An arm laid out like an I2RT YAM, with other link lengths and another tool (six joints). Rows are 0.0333 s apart.
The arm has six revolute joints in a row. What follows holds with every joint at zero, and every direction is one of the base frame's.
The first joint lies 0.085 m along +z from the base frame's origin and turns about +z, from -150 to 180 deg.
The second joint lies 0.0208 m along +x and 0.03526 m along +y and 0.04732 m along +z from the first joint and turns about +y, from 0 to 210 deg.
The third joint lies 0.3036 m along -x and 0.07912 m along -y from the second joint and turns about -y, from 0 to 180 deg.
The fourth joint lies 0.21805 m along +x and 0.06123 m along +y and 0.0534 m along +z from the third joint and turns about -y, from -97 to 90 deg.
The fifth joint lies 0.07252 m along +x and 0.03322 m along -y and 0.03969 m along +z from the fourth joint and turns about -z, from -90 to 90 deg.
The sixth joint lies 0.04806 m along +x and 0.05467 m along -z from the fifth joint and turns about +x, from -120 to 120 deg.
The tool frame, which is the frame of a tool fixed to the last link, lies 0.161 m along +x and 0.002 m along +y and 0.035 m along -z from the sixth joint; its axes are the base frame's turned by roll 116, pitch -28.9 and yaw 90 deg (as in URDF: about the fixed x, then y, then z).
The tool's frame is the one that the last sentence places.
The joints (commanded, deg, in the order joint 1, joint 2, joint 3, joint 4, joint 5, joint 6), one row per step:
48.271 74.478 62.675 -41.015 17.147 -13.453
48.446 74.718 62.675 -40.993 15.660 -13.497
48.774 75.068 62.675 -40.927 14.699 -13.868
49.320 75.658 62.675 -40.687 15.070 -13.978
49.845 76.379 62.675 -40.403 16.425 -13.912
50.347 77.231 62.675 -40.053 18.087 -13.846
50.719 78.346 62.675 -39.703 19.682 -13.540
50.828 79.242 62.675 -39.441 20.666 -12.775
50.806 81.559 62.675 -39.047 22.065 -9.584
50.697 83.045 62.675 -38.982 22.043 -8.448
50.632 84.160 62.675 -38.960 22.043 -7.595
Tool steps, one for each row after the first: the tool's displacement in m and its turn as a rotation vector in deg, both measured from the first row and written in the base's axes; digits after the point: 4 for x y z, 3 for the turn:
-0.0034 0.0052 -0.0024 0.599 1.021 1.105
-0.0060 0.0096 -0.0047 0.676 1.694 2.293
-0.0057 0.0121 -0.0066 0.147 1.682 2.696
-0.0031 0.0120 -0.0082 -0.865 1.172 2.357
0.0005 0.0114 -0.0100 -2.087 0.503 1.821
0.0042 0.0106 -0.0130 -3.329 0.080 1.027
0.0068 0.0101 -0.0159 -3.874 0.033 -0.014
0.0105 0.0098 -0.0254 -4.178 0.970 -3.261
0.0109 0.0106 -0.0328 -4.612 2.062 -4.221
0.0111 0.0110 -0.0384 -4.975 2.875 -4.945

